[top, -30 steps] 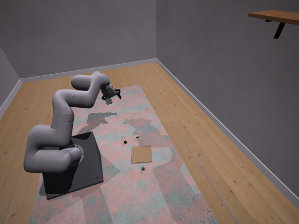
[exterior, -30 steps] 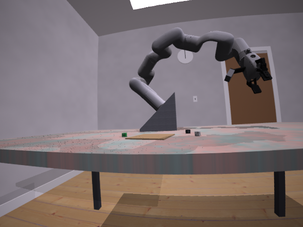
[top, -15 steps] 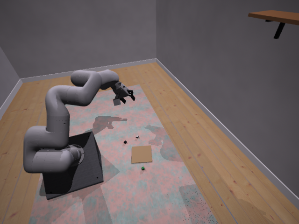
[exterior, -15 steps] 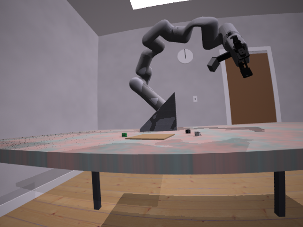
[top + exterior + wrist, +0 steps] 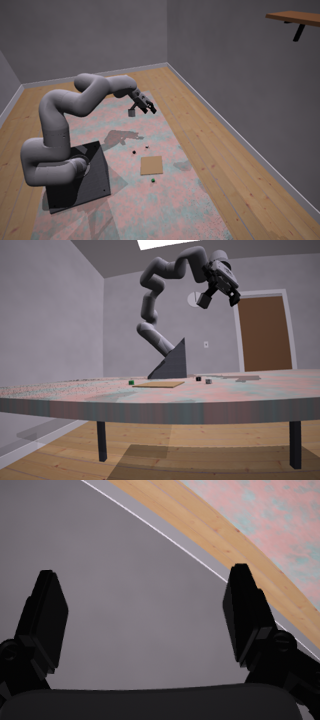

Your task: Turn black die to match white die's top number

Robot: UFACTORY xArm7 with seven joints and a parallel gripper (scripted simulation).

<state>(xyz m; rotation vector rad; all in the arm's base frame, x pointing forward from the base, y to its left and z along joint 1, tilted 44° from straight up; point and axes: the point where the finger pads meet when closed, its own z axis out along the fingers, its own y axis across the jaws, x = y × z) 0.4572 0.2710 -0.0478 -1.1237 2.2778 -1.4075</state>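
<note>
My hand is 7 cm past the green die, 34 cm to the left of it and 26 cm above it. From my hand the other things lie so: tan mat (6 cm behind, 22 cm to the right, 27 cm below); white die (5 cm behind, 6 cm to the right, 26 cm below); black die (15 cm behind, 9 cm to the right, 26 cm below).
</note>
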